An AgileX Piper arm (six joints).
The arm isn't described. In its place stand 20 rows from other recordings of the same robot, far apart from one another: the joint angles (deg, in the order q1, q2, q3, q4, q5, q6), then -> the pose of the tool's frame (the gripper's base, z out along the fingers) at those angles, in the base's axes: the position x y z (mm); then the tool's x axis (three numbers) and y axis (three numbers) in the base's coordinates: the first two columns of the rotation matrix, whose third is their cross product.
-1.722, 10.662, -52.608, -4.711, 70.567, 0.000 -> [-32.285 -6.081 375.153 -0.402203 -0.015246 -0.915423 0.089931 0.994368 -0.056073]
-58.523, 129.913, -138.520, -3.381, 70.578, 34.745 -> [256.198 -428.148 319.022 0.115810 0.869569 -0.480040 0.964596 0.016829 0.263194]
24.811, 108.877, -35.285, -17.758, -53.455, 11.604 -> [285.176 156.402 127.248 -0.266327 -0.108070 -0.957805 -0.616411 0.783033 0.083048]
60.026, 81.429, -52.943, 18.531, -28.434, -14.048 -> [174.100 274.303 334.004 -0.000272 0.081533 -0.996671 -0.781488 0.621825 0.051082]
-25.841, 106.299, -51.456, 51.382, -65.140, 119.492 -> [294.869 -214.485 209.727 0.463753 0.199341 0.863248 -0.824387 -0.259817 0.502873]
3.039, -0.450, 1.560, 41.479, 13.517, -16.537 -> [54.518 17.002 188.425 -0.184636 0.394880 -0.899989 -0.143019 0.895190 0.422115]
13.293, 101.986, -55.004, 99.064, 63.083, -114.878 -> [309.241 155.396 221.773 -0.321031 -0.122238 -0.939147 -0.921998 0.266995 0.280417]
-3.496, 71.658, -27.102, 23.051, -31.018, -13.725 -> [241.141 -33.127 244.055 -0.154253 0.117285 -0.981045 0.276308 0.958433 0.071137]
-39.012, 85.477, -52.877, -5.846, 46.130, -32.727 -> [208.904 -177.839 223.809 -0.982516 0.027374 -0.184154 0.069365 0.971738 -0.225641]
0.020, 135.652, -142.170, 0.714, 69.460, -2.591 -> [518.551 1.243 287.263 -0.846557 -0.041130 -0.530707 -0.041148 0.999083 -0.011793]
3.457, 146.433, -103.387, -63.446, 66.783, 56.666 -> [476.527 -46.158 58.179 -0.927168 0.124036 -0.353517 0.359135 0.562953 -0.744383]
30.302, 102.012, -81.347, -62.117, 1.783, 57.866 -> [373.492 215.370 318.788 -0.208977 -0.207718 -0.955605 -0.498413 0.863363 -0.078672]
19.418, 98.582, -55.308, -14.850, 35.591, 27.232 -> [303.638 92.643 172.374 -0.945415 -0.060768 -0.320152 -0.043265 0.997168 -0.061510]
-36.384, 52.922, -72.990, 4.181, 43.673, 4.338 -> [135.185 -93.918 468.841 -0.182754 0.293680 -0.938271 0.582242 0.801320 0.137406]
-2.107, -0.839, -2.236, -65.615, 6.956, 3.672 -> [51.912 -11.954 222.628 -0.086209 -0.873211 -0.479657 0.148801 0.464764 -0.872842]
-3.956, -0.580, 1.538, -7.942, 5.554, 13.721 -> [56.544 -5.130 196.022 -0.016992 0.102739 -0.994563 0.084477 0.991298 0.100958]
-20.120, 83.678, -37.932, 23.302, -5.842, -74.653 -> [267.032 -101.728 208.266 -0.631698 -0.600905 -0.489767 -0.191885 0.733324 -0.652239]
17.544, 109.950, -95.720, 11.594, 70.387, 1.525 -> [376.543 137.110 268.959 -0.963872 -0.206653 -0.168065 -0.238972 0.949588 0.202916]
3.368, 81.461, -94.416, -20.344, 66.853, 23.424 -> [287.449 -12.224 442.592 -0.669214 0.208381 -0.713253 0.346469 0.936651 -0.051429]
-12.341, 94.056, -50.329, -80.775, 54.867, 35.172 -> [278.585 -136.147 220.157 -0.982563 -0.165809 -0.084121 -0.003725 0.469903 -0.882710]
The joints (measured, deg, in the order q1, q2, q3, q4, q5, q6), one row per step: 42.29, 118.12, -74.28, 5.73, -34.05, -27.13; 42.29, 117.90, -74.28, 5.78, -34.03, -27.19; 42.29, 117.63, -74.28, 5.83, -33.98, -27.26; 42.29, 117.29, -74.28, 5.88, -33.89, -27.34; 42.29, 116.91, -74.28, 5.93, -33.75, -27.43; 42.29, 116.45, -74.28, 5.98, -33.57, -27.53; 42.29, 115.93, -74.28, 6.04, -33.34, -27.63; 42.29, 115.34, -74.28, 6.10, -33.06, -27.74; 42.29, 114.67, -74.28, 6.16, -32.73, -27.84; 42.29, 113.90, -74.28, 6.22, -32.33, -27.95; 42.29, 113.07, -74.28, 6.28, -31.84, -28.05; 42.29, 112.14, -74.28, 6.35, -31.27, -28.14
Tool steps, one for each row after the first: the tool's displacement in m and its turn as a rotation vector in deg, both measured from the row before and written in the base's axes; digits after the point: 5 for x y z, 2 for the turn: -0.00021, -0.00025, 0.00176, 0.12, -0.16, -0.02; -0.00028, -0.00031, 0.00211, 0.13, -0.18, -0.02; -0.00037, -0.00038, 0.00262, 0.14, -0.21, -0.02; -0.00044, -0.00044, 0.00286, 0.13, -0.20, -0.01; -0.00056, -0.00054, 0.00344, 0.15, -0.24, -0.01; -0.00066, -0.00063, 0.00384, 0.16, -0.24, -0.01; -0.00079, -0.00073, 0.00432, 0.17, -0.26, -0.01; -0.00094, -0.00086, 0.00487, 0.20, -0.27, 0.00; -0.00113, -0.00102, 0.00555, 0.22, -0.29, 0.01; -0.00129, -0.00115, 0.00586, 0.21, -0.26, 0.01; -0.00152, -0.00135, 0.00650, 0.24, -0.26, 0.02
